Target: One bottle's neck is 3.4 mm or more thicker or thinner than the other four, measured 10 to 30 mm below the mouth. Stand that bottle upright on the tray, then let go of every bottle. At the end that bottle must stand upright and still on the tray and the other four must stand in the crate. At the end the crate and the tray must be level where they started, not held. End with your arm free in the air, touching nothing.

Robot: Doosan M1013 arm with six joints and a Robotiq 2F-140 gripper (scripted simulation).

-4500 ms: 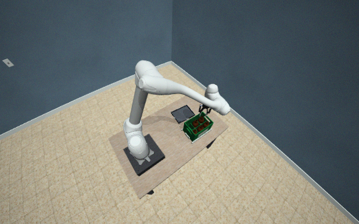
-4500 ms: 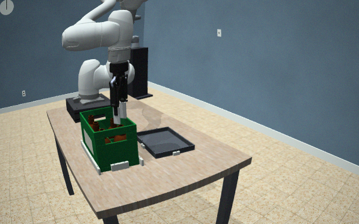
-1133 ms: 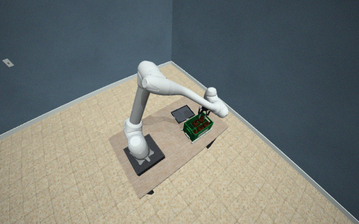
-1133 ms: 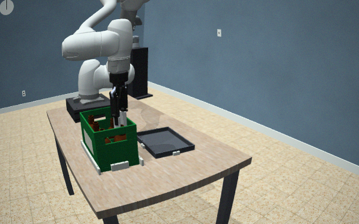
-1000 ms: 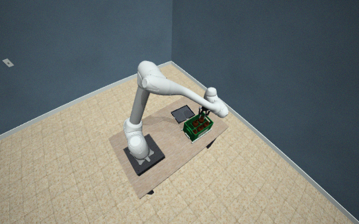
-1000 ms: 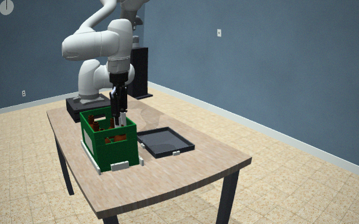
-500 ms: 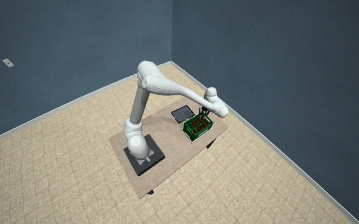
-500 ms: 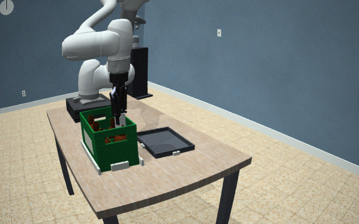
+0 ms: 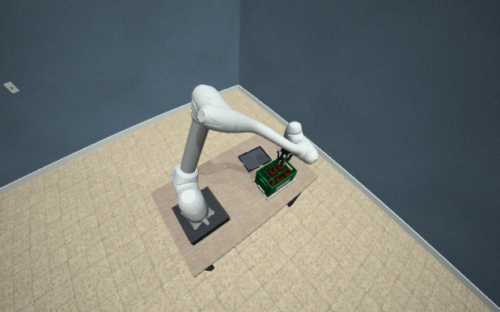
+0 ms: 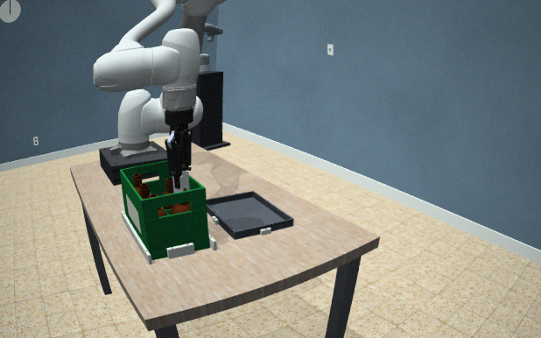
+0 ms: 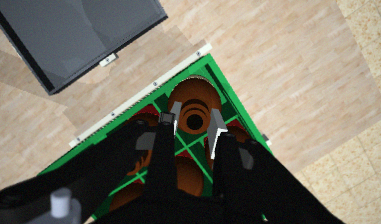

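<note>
Right now my hand is 9 cm above the brown bottle. Round my hand: dark tray: 4 cm behind, 25 cm to the left, 16 cm below; then green crate: 9 cm behind, 3 cm to the right, 9 cm below.
</note>
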